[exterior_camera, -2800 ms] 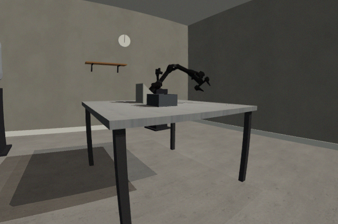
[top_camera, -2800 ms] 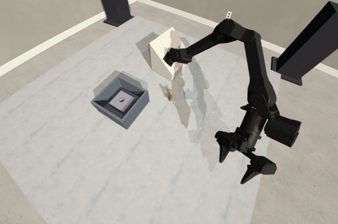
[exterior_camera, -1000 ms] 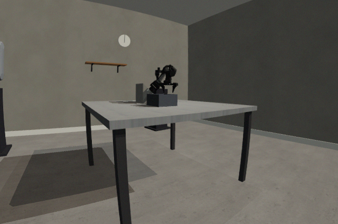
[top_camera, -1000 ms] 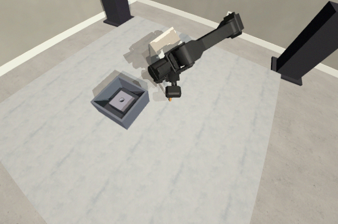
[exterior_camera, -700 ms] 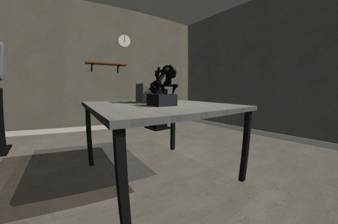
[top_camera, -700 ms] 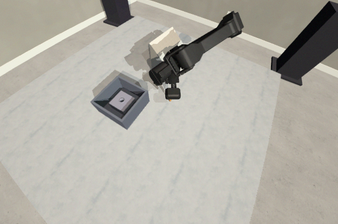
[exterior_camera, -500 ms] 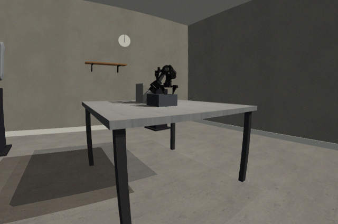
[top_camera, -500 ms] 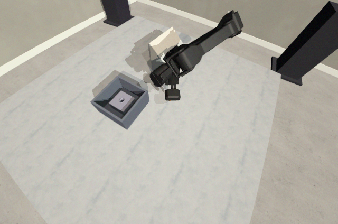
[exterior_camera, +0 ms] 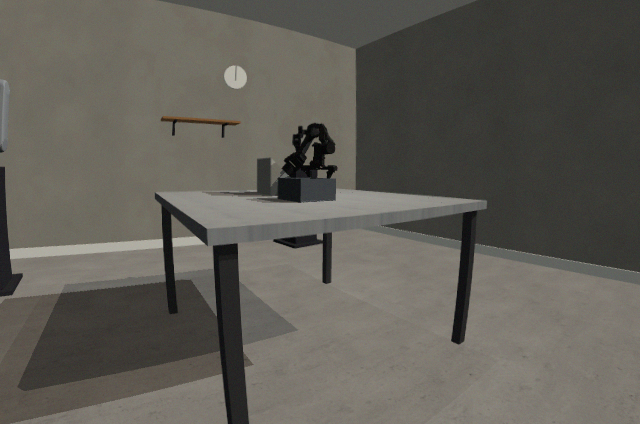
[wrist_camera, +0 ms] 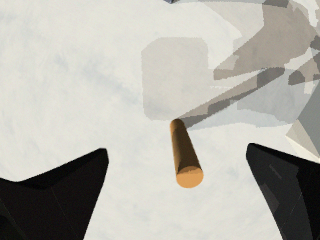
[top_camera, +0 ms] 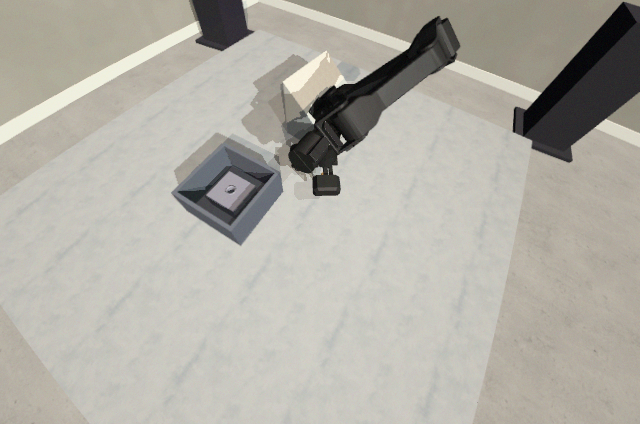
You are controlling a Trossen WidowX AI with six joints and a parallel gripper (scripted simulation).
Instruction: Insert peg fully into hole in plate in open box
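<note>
The orange peg is 50 mm below my hand. From my hand the other things lie so: box (140 mm ahead, 200 mm to the right, 70 mm below); then plate (140 mm ahead, 200 mm to the right, 50 mm below).
</note>
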